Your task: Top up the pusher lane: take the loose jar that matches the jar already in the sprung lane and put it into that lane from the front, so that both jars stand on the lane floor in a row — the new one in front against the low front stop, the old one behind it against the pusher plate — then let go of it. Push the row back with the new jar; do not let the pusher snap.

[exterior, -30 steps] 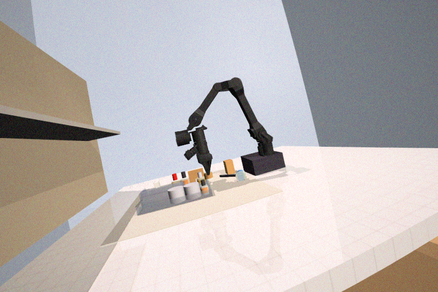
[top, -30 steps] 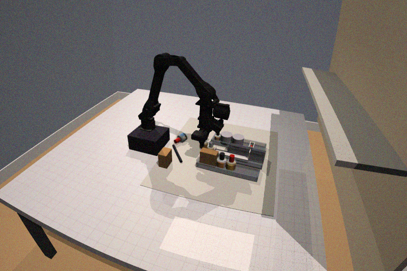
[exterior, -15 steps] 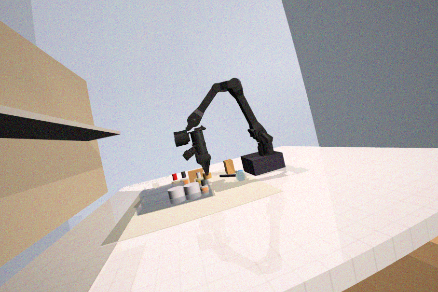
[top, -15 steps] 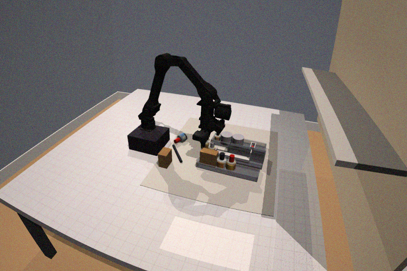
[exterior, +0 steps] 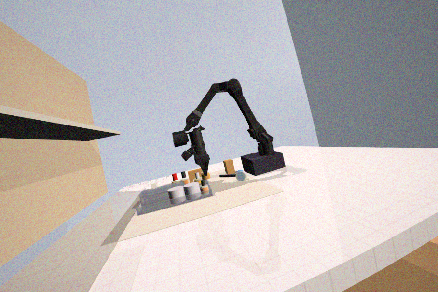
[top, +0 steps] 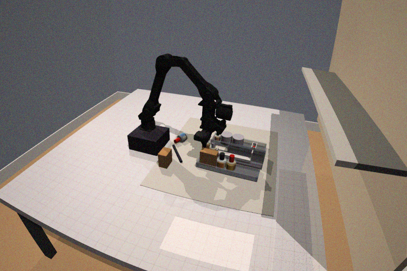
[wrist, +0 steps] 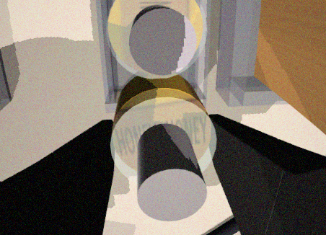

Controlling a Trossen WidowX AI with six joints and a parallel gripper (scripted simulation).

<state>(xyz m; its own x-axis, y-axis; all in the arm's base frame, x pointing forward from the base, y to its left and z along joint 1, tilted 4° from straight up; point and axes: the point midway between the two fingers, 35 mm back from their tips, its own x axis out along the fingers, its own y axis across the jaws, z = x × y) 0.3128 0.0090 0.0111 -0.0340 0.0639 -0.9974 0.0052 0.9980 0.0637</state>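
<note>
The brown box is 80 mm to the right of my gripper tip, 40 mm ahead of it and 10 mm below it. From my gripper tip the other things lie so: white pusher plate 140 mm ahead, 30 mm to the left; black stick 120 mm behind, 60 mm to the right, 40 mm below.
</note>
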